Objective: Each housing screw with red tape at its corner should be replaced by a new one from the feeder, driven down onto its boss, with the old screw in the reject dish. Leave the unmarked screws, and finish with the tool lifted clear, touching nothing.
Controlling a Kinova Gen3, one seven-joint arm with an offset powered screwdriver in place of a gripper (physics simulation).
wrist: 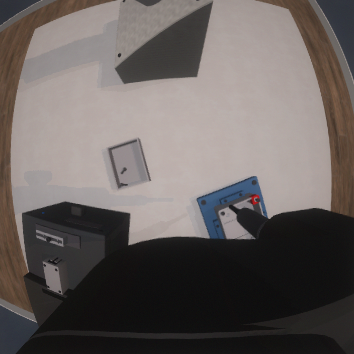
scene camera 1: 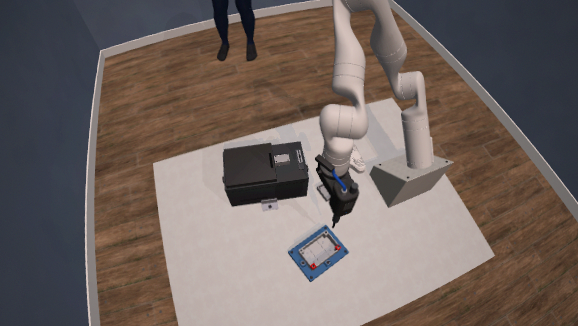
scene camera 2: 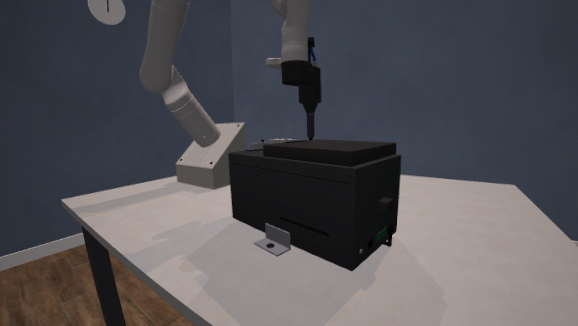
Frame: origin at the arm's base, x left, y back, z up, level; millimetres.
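Seen in the pictures: end effector, tool point: (wrist: 230, 206) (scene camera 1: 332, 227); arm's base, origin of the base link: (scene camera 1: 419, 164) (scene camera 2: 210, 138).
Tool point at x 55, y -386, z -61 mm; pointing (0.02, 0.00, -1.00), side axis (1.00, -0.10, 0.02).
Pixels of each thing's top centre, then the offset from my tool point to it. "spot": a spot on its surface instead. Level surfaces: height alone.
- screwdriver, middle of its top: (wrist: 244, 215) (scene camera 2: 310, 137) (scene camera 1: 335, 220) dx +0, dy +0, dz +64 mm
- grey housing, middle of its top: (wrist: 246, 232) (scene camera 1: 320, 249) dx +39, dy -63, dz -39 mm
- blue plate, middle of its top: (wrist: 239, 226) (scene camera 1: 318, 252) dx +39, dy -64, dz -79 mm
- red tape mark, surface spot: (wrist: 255, 199) (scene camera 1: 338, 246) spot: dx +58, dy -5, dz -35 mm
- red mark, surface spot: (scene camera 1: 313, 266) spot: dx +84, dy -110, dz -35 mm
- reject dish, middle of its top: (wrist: 126, 163) (scene camera 1: 331, 187) dx -164, dy +91, dz -73 mm
- black feeder, middle of its top: (scene camera 2: 307, 139) (wrist: 57, 308) (scene camera 1: 263, 160) dx -288, dy -124, dz +77 mm
- white table, its level: dz -96 mm
My screwdriver (scene camera 1: 334, 226) (scene camera 2: 310, 137) (wrist: 231, 206) points down, its tip above the table. In the wrist view the tip overlaps the housing's near corner; in scene camera 1 it is beside the plate's back corner. Whether a screw is on the bit is too small to tell. The grey housing (scene camera 1: 320, 250) (wrist: 234, 227) sits on a blue plate (scene camera 1: 320, 267) (wrist: 212, 200). One red tape mark (scene camera 1: 338, 247) (wrist: 255, 199) is at its right corner, another red mark (scene camera 1: 313, 266) at its front corner. The reject dish (wrist: 139, 165) holds two dark screws (wrist: 123, 170). The black feeder (scene camera 1: 250, 165) (scene camera 2: 300, 200) (wrist: 117, 230) stands left.
A small metal bracket (scene camera 1: 270, 205) (scene camera 2: 274, 245) is beside the feeder. The arm's wedge-shaped pedestal (scene camera 1: 410, 185) (scene camera 2: 200, 172) (wrist: 172, 50) stands on the white table (scene camera 1: 225, 280) (scene camera 2: 475, 225) (wrist: 250, 100). A person's legs (scene camera 1: 223, 25) show behind the table.
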